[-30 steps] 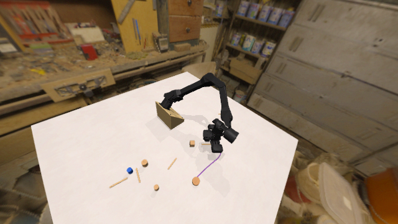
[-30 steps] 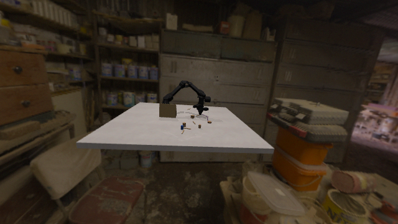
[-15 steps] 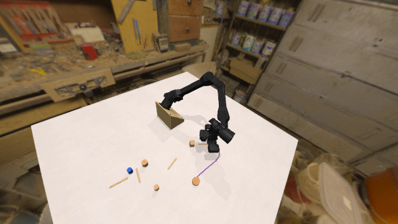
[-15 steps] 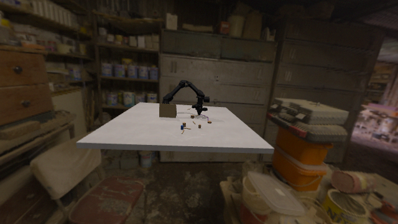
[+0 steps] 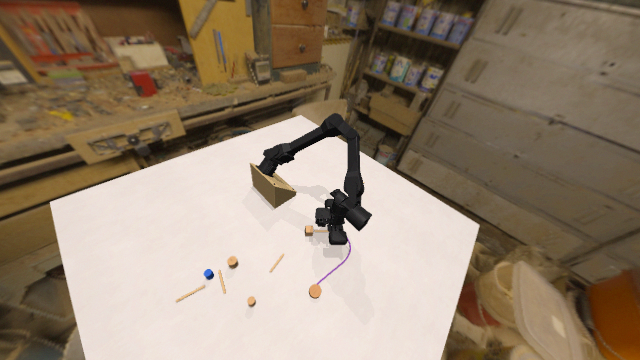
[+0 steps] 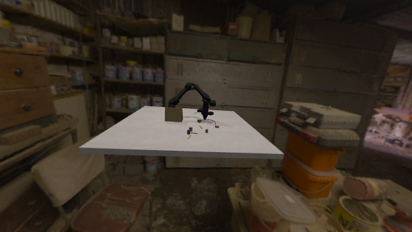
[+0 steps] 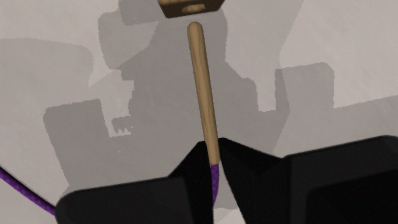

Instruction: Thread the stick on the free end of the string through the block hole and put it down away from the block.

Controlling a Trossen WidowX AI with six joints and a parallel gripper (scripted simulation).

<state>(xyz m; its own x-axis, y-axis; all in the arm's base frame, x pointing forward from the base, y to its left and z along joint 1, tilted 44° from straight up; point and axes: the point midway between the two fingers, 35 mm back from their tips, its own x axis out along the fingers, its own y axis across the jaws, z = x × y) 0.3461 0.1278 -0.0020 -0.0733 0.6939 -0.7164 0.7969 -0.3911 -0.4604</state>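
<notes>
Right now the small wooden block is 70 mm to the right of my gripper tip and 50 mm behind it. Round my gripper tip: round wooden button 190 mm to the right, 120 mm ahead, 10 mm below; thin wooden stick 10 mm to the right, 10 mm behind; blue cylinder 420 mm to the right, 120 mm behind.
</notes>
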